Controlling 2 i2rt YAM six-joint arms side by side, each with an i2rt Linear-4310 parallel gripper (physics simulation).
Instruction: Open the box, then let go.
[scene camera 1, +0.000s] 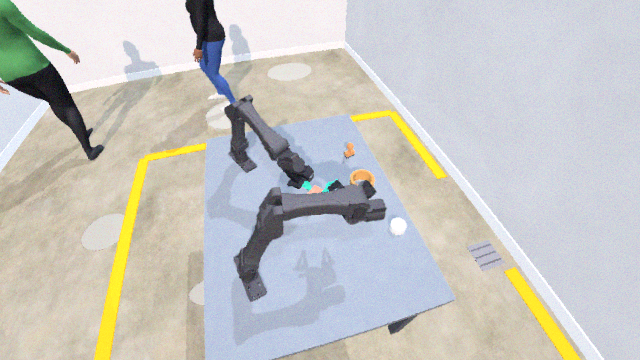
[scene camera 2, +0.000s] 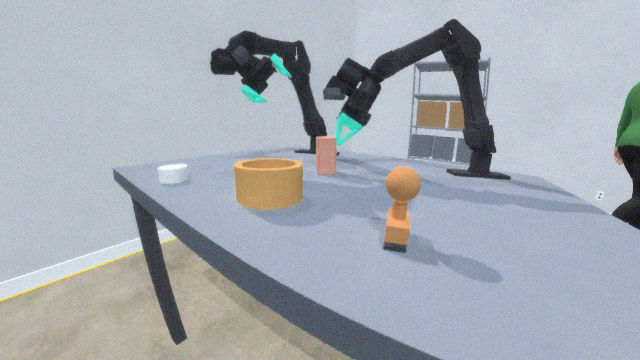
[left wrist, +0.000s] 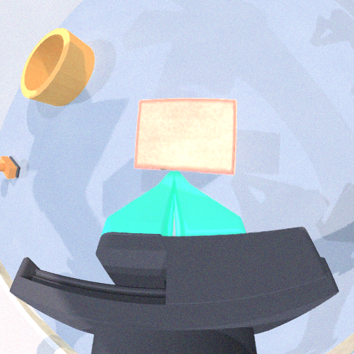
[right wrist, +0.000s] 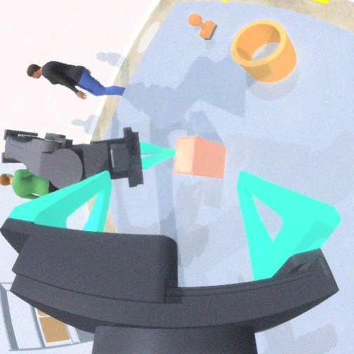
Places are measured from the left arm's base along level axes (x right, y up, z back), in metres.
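Pixels of known places: left gripper, between the fingertips: (scene camera 1: 310, 190) (scene camera 2: 337, 144); right gripper, between the fingertips: (scene camera 2: 278, 88); left arm's base, origin of its link: (scene camera 1: 242, 160) (scene camera 2: 478, 175); right arm's base, origin of its link: (scene camera 1: 249, 275).
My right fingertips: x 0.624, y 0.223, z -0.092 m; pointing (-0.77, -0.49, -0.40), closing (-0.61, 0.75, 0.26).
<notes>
For each thing: its middle in the pictures, then the offset to it from my right fingertips. Level surfaces: height alone.
- salmon-pink box, middle of its body: (scene camera 2: 325, 154) (scene camera 1: 314, 198) dz -0.007, dx -0.135, dy -0.176 m
- orange ring-shaped bowl, middle of its body: (scene camera 2: 269, 180) (scene camera 1: 361, 182) dz -0.245, dx -0.065, dy -0.193 m
- orange stamp-like piece with a ball top, middle of its body: (scene camera 2: 400, 205) (scene camera 1: 349, 149) dz -0.360, dx -0.256, dy -0.181 m
- white round piece, middle of its body: (scene camera 2: 173, 173) (scene camera 1: 397, 226) dz -0.185, dx +0.201, dy -0.207 m
- table, height of its surface: dy -0.223 m
A salmon-pink box (scene camera 1: 315, 190) (scene camera 2: 326, 156) (left wrist: 185, 136) (right wrist: 201, 157) stands upright on the table, its lid down. My left gripper (scene camera 2: 340, 144) (left wrist: 173, 178) (right wrist: 179, 151) is shut and empty. Its fingertips are at the upper edge of the box's near side in the left wrist view; whether they touch it is hard to tell. My right gripper (scene camera 2: 278, 85) (right wrist: 174, 177) is wide open and empty, raised well above the table and apart from the box. In scene camera 1 the right arm hides part of the box.
An orange ring-shaped bowl (scene camera 1: 362, 179) (scene camera 2: 269, 189) (left wrist: 74, 72) (right wrist: 276, 65), an orange stamp-like piece with a ball top (scene camera 1: 349, 150) (scene camera 2: 398, 227) (left wrist: 9, 167) (right wrist: 206, 29) and a white round piece (scene camera 1: 398, 226) (scene camera 2: 173, 174) stand on the table (scene camera 1: 300, 320) (scene camera 2: 320, 300).
</notes>
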